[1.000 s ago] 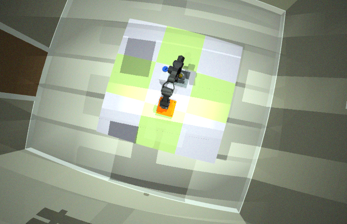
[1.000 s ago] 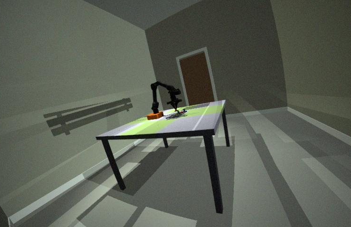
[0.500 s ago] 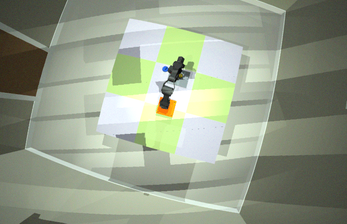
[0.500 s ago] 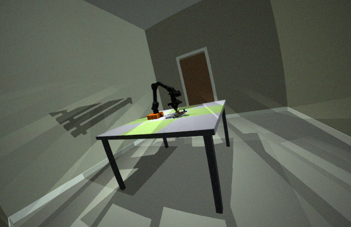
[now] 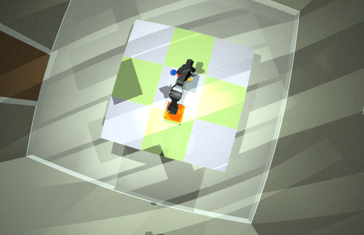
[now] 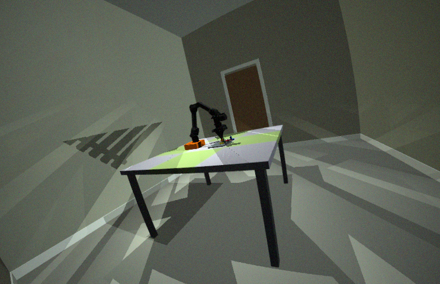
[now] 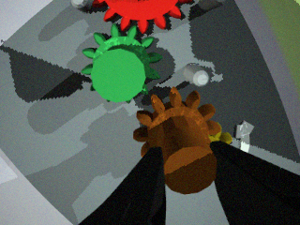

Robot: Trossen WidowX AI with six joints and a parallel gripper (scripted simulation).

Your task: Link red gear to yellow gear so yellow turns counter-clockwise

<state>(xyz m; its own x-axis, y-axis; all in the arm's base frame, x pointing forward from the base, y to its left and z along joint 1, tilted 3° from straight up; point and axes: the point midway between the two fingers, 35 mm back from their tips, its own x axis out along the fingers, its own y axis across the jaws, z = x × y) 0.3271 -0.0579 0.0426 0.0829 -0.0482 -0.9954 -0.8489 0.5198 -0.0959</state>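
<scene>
Now: gripper tip 40 mm to the right of the green gear and 30 mm above it. Also, from my gripper tip: red gear: 30 mm ahead, 70 mm to the left, 40 mm below; then white arrow mark: 20 mm ahead, 50 mm to the right, 50 mm below; then orange gear: 10 mm below.
</scene>
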